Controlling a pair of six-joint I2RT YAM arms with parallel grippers.
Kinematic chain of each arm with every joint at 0, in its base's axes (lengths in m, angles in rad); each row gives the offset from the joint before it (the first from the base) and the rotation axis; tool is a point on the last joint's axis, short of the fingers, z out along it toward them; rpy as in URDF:
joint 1: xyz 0 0 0.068 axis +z
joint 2: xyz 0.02 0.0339 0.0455 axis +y
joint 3: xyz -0.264 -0.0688 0 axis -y
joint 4: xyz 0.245 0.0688 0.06 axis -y
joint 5: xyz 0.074 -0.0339 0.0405 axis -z
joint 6: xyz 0.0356 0 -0.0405 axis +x
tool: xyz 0 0 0 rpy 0 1.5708 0
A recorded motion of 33 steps. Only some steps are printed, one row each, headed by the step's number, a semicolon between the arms.
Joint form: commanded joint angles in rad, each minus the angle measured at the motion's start. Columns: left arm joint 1, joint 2, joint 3, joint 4, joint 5, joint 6; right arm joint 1, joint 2, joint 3, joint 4, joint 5, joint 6.
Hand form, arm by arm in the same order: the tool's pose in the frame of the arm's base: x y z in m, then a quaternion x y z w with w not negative. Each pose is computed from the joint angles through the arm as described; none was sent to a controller.
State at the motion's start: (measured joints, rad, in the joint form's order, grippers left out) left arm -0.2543 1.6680 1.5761 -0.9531 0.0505 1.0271; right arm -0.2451 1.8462 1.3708 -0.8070 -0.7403 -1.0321
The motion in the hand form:
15: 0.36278 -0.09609 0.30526 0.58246 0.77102 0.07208 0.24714; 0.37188 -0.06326 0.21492 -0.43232 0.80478 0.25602 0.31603
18: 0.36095 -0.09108 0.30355 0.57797 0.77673 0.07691 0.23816; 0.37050 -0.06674 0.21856 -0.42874 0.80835 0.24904 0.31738
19: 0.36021 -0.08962 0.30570 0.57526 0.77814 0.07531 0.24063; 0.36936 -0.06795 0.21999 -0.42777 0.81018 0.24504 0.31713
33: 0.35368 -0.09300 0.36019 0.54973 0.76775 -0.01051 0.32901; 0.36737 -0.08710 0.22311 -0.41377 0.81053 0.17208 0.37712
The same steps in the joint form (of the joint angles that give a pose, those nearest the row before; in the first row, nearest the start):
15: 0.0005 0.0946 0.0566 0.0303 0.0039 -0.0013; 0.0073 0.0803 0.1186 -0.1525 -0.0835 -0.1153
18: 0.0110 0.0874 0.0442 0.0218 -0.0098 -0.0014; -0.0020 0.0711 0.1210 -0.1544 -0.0744 -0.1108
19: 0.0148 0.0827 0.0464 0.0184 -0.0048 -0.0052; -0.0054 0.0651 0.1189 -0.1544 -0.0677 -0.1095
33: 0.0219 0.0577 0.2058 -0.0470 0.2063 -0.1004; -0.0540 0.0001 0.0245 0.0826 -0.0393 -0.0468

